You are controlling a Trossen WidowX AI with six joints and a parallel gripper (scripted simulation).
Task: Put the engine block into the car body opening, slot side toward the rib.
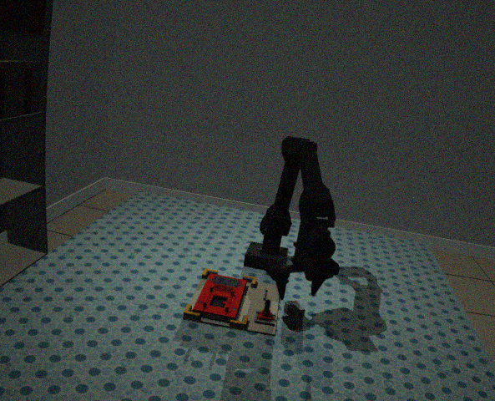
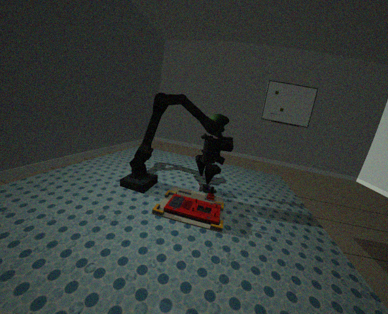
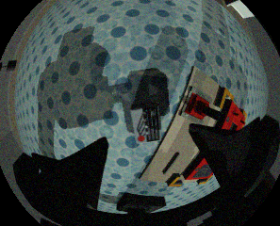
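Right now my gripper tip is 40 mm above the engine block. Round my gripper tip: cream base plate 20 mm ahead, 170 mm to the right, 40 mm below; dark upright post 60 mm ahead, 70 mm to the right, 20 mm below.
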